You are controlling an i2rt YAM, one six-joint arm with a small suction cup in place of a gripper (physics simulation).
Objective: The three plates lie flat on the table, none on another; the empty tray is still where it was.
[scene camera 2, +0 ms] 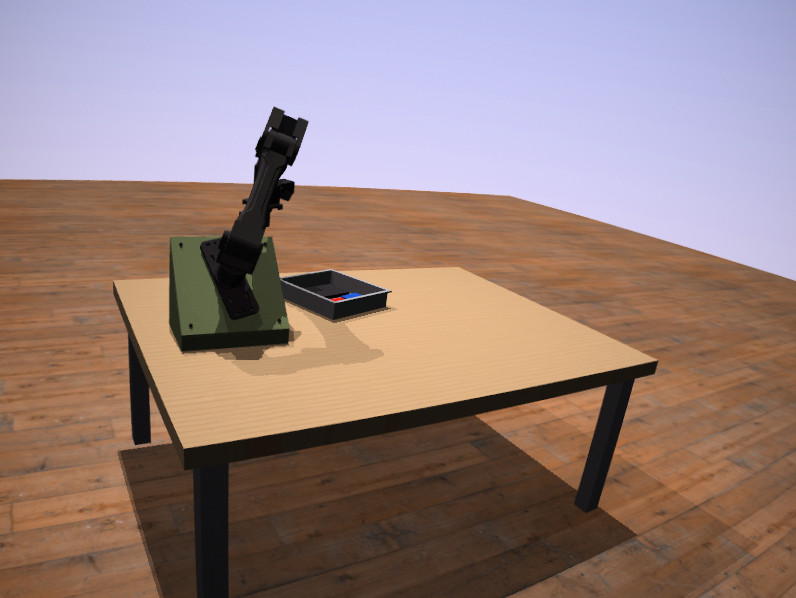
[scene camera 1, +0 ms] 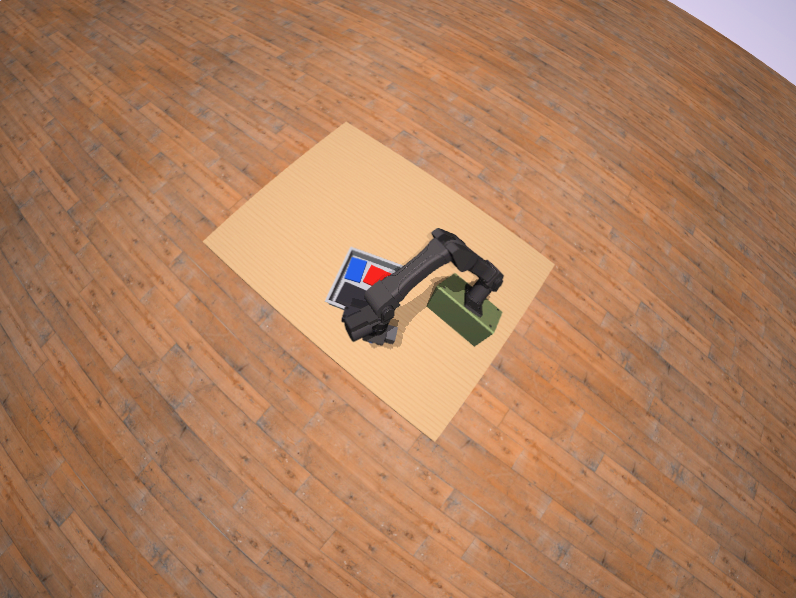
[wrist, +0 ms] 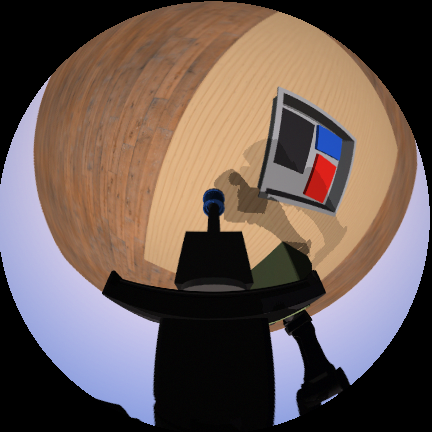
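Seen in the pictures: hand, tool point: (wrist: pixel 213 197); arm's base, link origin: (scene camera 2: pixel 228 278) (scene camera 1: pixel 472 300).
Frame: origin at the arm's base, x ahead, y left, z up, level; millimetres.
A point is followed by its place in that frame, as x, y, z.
A grey tray (scene camera 1: pixel 375 256) @(401, 7, -84) (scene camera 2: pixel 360 307) @(392, 9, -116) (wrist: pixel 287 185) @(283, 146, -131) stands on the table. Three plates lie in it side by side: a black plate (scene camera 1: pixel 350 294) @(404, 180, -121) (scene camera 2: pixel 329 289) @(406, 185, -121) (wrist: pixel 294 141) @(380, 181, -121), a smaller blue plate (scene camera 1: pixel 355 269) @(446, 82, -120) (scene camera 2: pixel 351 296) @(431, 108, -120) (wrist: pixel 329 142) @(444, 85, -120) and a red plate (scene camera 1: pixel 375 276) @(363, 65, -119) (scene camera 2: pixel 337 299) @(375, 96, -120) (wrist: pixel 320 178) @(345, 69, -120). They look flat, none on another. In scene camera 1 the arm covers part of the tray and of the red and black plates. My suction cup (wrist: pixel 214 200) @(231, 303, -23) has nothing on it and is up in the air, away from the tray. The cup cannot be made out in the scene views.
The green sloped base block (scene camera 1: pixel 460 318) @(6, 82, -3) (scene camera 2: pixel 186 289) @(-100, 0, -17) (wrist: pixel 277 265) @(89, 67, -71) carries the arm (scene camera 1: pixel 411 270) @(200, 174, 336) near one end of the table (scene camera 1: pixel 289 205) @(866, -22, -134) (scene camera 2: pixel 450 334) @(528, -208, -134) (wrist: pixel 310 55). The arm bends high over the table. Its shadow falls beside the base and over part of the tray.
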